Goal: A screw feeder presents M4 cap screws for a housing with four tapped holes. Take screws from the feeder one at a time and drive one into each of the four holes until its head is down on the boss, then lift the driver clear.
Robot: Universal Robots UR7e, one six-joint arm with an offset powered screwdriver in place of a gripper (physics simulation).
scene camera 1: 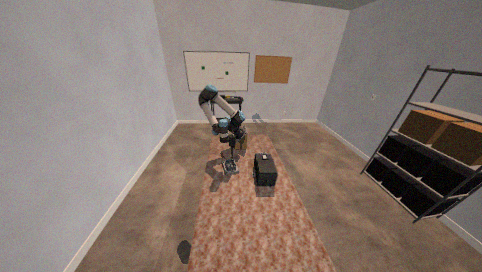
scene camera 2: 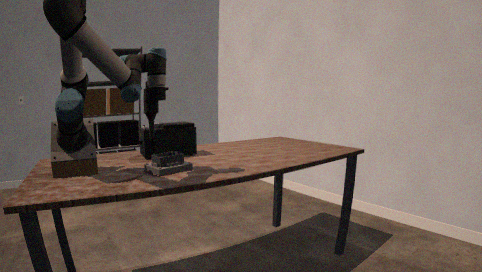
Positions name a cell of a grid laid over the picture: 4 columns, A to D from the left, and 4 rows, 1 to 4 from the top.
Scene:
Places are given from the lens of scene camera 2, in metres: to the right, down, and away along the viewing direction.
screw feeder (scene camera 2: B3): -0.38, 0.03, 1.34

